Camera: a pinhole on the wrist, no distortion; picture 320 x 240 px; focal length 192.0 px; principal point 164.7 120.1 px. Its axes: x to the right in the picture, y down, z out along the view. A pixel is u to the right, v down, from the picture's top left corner.
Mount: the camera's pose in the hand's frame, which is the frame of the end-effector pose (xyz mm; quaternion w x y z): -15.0 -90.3 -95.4 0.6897 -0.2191 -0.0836 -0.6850
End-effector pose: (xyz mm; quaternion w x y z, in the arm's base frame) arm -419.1 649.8 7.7 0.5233 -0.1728 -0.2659 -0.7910
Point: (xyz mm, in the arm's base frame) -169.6 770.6 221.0
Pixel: 90.8 62.8
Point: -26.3 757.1 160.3
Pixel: 24.1 27.4
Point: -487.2 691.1 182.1
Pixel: 207.8 158.4
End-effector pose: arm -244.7 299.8 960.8 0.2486 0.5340 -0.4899 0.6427
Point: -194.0 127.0 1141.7
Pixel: 212.9 217.1
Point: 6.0 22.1 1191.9
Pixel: 301.5 181.5
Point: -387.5 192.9 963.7
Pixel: 23.7 160.3
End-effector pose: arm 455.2 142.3 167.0 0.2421 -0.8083 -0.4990 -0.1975
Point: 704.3 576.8 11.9
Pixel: 184.7 198.8
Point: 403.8 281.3 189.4
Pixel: 268.6 213.8
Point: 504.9 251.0 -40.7
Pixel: 173.3 81.8
